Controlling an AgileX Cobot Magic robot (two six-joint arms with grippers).
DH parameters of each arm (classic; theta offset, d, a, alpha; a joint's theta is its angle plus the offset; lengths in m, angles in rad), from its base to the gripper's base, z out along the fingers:
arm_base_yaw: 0 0.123 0 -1.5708
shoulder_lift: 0.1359 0 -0.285 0
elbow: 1.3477 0 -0.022 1.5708
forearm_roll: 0 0.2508 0 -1.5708
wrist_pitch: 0 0 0.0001 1.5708
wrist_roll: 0 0.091 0 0
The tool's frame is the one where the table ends.
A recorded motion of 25 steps. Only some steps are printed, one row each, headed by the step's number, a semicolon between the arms.
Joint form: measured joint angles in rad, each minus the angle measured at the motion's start. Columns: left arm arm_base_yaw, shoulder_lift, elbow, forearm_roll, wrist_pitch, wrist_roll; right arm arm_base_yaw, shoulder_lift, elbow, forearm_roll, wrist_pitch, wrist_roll.
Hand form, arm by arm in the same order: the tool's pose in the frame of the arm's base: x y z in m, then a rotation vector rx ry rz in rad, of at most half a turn. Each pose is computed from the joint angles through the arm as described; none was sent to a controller.
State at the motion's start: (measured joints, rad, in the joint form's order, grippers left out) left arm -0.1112 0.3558 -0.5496 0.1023 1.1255 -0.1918; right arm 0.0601 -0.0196 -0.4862 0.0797 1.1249 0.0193
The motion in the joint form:
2: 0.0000 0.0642 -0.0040 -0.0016 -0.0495 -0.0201; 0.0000 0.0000 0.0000 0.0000 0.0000 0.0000
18: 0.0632 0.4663 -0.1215 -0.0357 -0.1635 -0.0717; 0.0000 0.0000 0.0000 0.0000 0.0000 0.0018
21: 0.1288 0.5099 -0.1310 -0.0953 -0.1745 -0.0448; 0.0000 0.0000 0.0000 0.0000 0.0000 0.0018
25: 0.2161 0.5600 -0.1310 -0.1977 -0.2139 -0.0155; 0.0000 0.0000 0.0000 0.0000 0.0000 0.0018
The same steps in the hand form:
2: 0.0579 0.0016 0.2814 -0.1040 2.4172 -0.0182; -0.0095 0.0060 0.2685 -0.0500 2.1026 0.1440
18: 0.1350 -0.0015 0.2844 -0.2495 2.5814 -0.0288; -0.0095 0.0060 0.2685 -0.0481 2.1027 0.1451
21: 0.1434 0.0030 0.2815 -0.3290 2.6006 -0.0677; -0.0095 0.0060 0.2685 -0.0481 2.1027 0.1451
25: 0.1543 0.0093 0.2761 -0.4594 2.5914 -0.1544; -0.0095 0.0060 0.2685 -0.0481 2.1027 0.1451

